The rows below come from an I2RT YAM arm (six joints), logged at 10 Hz.
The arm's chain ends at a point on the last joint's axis. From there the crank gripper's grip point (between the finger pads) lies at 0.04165 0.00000 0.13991 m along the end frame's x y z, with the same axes.
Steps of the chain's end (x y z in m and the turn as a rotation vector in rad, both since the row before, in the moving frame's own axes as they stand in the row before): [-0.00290, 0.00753, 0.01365, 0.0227, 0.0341, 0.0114]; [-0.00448, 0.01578, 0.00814, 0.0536, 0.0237, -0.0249]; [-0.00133, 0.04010, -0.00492, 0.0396, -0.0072, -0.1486]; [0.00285, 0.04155, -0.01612, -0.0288, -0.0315, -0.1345]
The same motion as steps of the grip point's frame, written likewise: [0.00186, 0.00487, 0.01212, 0.0227, 0.0341, 0.0114]; [-0.00128, 0.00723, 0.00689, 0.0536, 0.0237, -0.0249]; [-0.00320, 0.02849, -0.00486, 0.0396, -0.0072, -0.1486]; [-0.00167, 0.04030, -0.01486, -0.0288, -0.0315, -0.1345]
